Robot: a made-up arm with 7 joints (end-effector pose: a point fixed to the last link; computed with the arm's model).
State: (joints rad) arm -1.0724 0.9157 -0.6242 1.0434 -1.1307 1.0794 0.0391
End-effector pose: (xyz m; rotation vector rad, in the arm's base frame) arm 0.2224 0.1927 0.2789 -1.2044 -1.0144 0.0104
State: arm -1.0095 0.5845 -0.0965 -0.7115 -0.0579 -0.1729 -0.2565
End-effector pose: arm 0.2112 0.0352 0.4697 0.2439 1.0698 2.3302
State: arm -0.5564 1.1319 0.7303 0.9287 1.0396 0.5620 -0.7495
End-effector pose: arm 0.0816 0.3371 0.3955 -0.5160 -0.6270 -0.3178
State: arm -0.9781 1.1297 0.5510 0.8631 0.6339 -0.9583 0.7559
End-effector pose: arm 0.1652 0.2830 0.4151 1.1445 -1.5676 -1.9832
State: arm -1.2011 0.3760 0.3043 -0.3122 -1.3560 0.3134 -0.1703
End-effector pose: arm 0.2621 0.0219 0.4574 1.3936 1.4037 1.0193
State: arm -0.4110 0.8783 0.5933 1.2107 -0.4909 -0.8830 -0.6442
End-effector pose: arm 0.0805 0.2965 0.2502 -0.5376 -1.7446 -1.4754
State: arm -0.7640 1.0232 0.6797 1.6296 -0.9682 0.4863 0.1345
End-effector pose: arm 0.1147 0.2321 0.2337 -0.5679 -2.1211 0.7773
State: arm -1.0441 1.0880 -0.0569 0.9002 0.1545 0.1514 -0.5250
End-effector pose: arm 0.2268 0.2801 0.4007 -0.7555 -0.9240 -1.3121
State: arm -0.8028 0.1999 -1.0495 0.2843 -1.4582 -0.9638 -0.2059
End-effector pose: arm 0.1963 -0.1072 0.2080 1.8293 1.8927 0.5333
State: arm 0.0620 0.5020 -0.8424 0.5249 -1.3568 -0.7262 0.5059
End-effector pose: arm -0.0177 0.0544 0.1171 -0.8569 -1.7466 -0.0261
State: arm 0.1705 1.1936 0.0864 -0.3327 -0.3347 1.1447 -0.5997
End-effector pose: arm 0.1249 0.2449 0.2985 -1.3948 -0.3433 -0.5505
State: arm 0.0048 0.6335 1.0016 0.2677 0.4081 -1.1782 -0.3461
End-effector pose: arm 0.0364 0.2608 0.3247 -0.1544 -0.7327 -2.2242
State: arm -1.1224 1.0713 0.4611 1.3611 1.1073 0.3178 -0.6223
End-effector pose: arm 0.1704 0.3090 0.3860 -0.7194 -0.6066 -0.6292
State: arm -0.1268 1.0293 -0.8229 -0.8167 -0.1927 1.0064 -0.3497
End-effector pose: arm 0.1234 0.0759 0.2262 -1.8899 0.1100 -1.2325
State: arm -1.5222 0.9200 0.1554 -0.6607 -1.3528 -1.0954 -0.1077
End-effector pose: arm 0.1466 0.0702 0.5684 0.0344 0.6132 0.8332
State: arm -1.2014 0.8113 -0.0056 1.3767 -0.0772 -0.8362 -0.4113
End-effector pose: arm 0.2542 0.2214 0.3393 -0.7531 -1.4379 -1.9791
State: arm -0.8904 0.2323 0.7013 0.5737 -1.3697 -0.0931 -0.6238
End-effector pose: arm 0.2812 0.0905 0.2487 0.8829 2.2352 0.2933
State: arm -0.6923 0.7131 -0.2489 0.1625 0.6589 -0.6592 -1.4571
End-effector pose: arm 0.2764 0.0712 0.3309 -1.2248 1.1302 -2.1605
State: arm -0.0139 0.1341 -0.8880 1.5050 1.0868 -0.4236 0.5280
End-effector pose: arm -0.0205 0.0551 0.1198 -1.7230 0.4093 -1.7882
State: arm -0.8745 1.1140 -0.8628 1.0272 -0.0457 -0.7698 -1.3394
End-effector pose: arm 0.2563 0.2318 0.3038 -1.8331 0.7021 -1.4653
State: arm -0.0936 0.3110 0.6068 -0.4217 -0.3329 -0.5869 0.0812
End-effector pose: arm 0.1162 0.1688 0.2829 0.0136 -2.4064 -1.8266
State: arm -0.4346 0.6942 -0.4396 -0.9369 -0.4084 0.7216 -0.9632
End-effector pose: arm 0.2025 -0.0014 0.3088 2.4241 -0.0632 1.8930
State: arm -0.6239 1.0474 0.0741 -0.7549 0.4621 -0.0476 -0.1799
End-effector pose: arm 0.1698 0.1082 0.4671 0.3027 -0.6707 -2.8516
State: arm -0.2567 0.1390 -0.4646 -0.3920 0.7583 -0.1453 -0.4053
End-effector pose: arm 0.1849 -0.0249 0.2838 -1.1757 -0.8457 -2.5997
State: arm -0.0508 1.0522 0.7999 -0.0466 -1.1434 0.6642 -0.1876
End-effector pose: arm 0.1251 0.2685 0.3514 -1.2198 -1.9312 -0.9190
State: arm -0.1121 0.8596 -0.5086 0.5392 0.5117 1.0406 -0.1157
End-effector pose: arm 0.1018 0.2198 0.2175 -0.4748 0.3393 -0.6436
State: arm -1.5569 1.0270 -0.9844 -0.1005 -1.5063 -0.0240 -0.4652
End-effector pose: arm 0.3025 0.0104 0.4225 2.1482 0.7904 1.7293
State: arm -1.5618 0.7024 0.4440 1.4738 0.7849 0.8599 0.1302
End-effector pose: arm 0.2530 0.1816 0.3733 -0.4617 -0.9867 -0.4511
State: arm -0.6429 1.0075 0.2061 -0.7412 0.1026 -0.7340 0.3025
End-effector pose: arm 0.1642 0.1171 0.4586 -0.3893 0.9782 2.1973
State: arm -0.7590 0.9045 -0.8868 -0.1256 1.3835 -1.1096 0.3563
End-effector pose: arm 0.2102 0.0308 0.3047 0.3337 -0.5077 2.3062
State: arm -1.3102 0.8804 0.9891 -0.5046 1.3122 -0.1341 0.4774
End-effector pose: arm 0.0582 0.1845 0.4851 2.3706 -1.0897 -0.7887
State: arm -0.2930 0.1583 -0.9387 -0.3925 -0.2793 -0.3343 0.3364
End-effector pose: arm 0.1223 -0.1073 0.2327 1.8571 1.8929 1.1729
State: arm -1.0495 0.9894 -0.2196 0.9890 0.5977 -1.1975 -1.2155
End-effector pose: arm 0.2755 0.1838 0.3846 -1.1996 0.8701 -2.1446
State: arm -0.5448 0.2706 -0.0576 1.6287 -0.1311 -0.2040 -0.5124
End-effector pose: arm 0.0729 0.1212 0.1158 -1.7305 -0.8681 -0.3550
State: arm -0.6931 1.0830 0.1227 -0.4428 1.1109 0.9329 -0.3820
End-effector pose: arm 0.1547 0.1536 0.4839 0.5661 -0.8056 -1.4088
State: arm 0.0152 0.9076 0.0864 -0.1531 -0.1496 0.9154 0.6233
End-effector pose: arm 0.1105 0.2025 0.2696 -0.1574 -0.8097 -0.8698
